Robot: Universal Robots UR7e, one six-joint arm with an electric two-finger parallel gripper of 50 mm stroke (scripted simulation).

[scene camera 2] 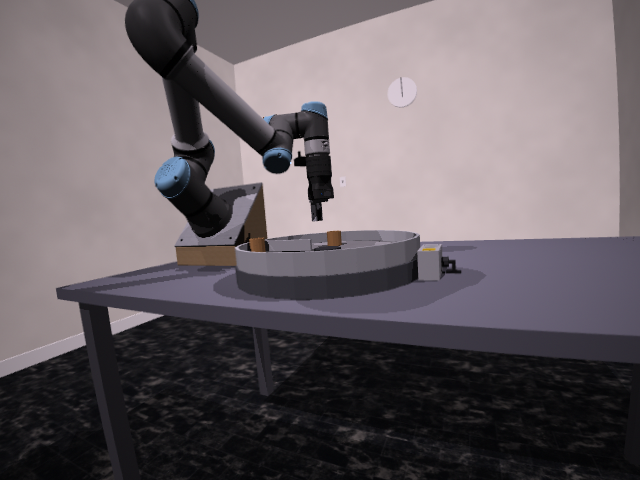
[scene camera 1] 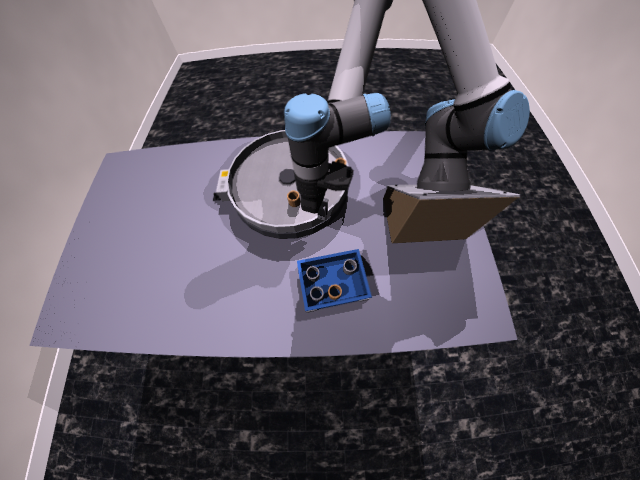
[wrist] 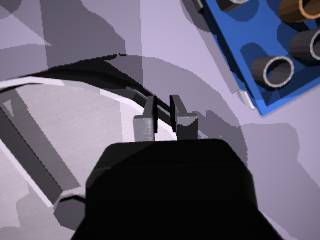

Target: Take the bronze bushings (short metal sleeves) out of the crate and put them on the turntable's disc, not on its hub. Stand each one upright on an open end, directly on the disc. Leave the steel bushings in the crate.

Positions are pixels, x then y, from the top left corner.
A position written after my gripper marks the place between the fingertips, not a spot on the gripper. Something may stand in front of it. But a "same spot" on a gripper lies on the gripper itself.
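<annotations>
My gripper: visible in the wrist view [163, 107], scene camera 1 and scene camera 2. Same spot on the gripper: [scene camera 2: 316, 205] and [scene camera 1: 321, 204].
</annotations>
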